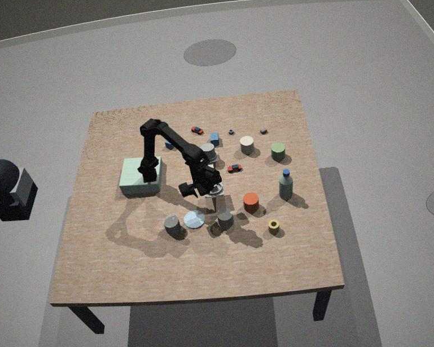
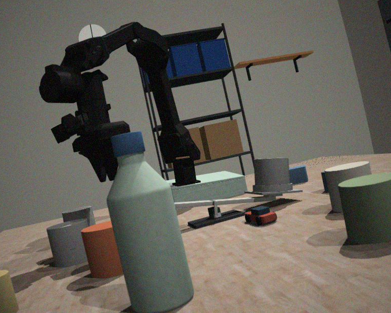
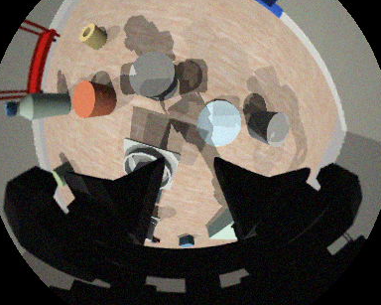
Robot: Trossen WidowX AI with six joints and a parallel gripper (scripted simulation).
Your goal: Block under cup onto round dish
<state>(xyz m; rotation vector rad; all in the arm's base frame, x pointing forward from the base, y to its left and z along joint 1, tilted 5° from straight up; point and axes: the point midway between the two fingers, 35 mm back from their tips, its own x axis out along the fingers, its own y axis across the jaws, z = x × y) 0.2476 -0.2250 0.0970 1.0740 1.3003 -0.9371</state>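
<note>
My gripper tip is 120 mm above the round dish, 60 mm past it and 40 mm to the left of it. The rest, counted from my gripper tip: balance beam (180 mm to the left, 80 mm below, 60 mm ahead); balance (180 mm to the left, 90 mm below, 60 mm ahead); orange cylinder (200 mm ahead, 80 mm below, 40 mm to the right).
</note>
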